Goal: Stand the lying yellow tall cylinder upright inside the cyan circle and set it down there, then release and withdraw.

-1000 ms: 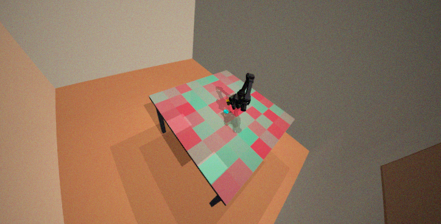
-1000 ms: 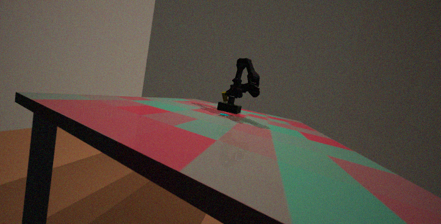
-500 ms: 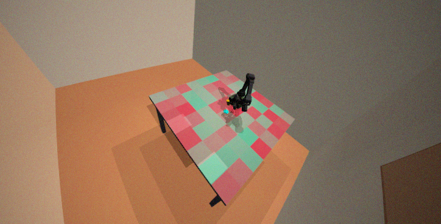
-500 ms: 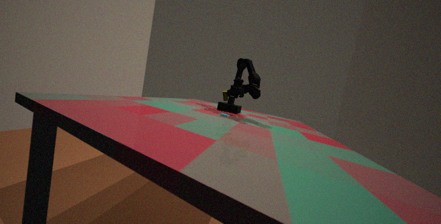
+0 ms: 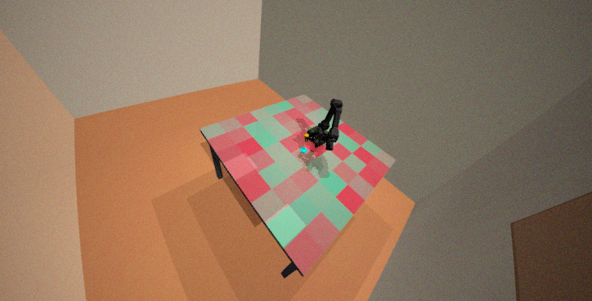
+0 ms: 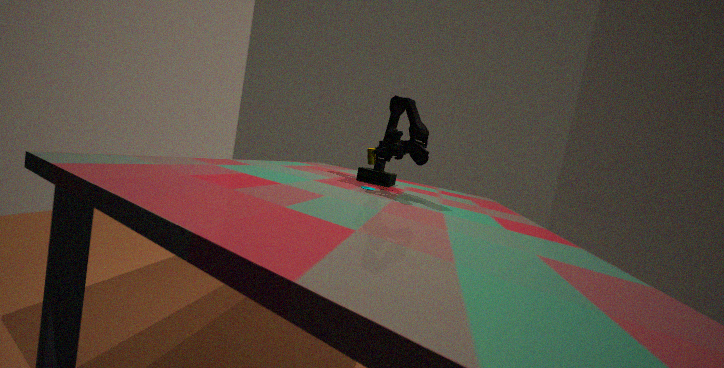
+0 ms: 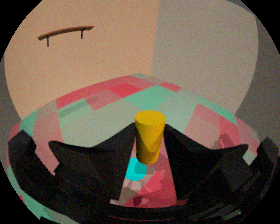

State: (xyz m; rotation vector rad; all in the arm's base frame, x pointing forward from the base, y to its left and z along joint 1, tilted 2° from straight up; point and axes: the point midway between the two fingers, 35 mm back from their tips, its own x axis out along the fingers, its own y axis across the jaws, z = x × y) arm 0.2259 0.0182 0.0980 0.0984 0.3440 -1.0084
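Now: gripper tip 150 mm above the cyan circle, 10 mm to the right of it and 10 mm short of it. Round my gripper tip: yellow tall cylinder (20 mm below).
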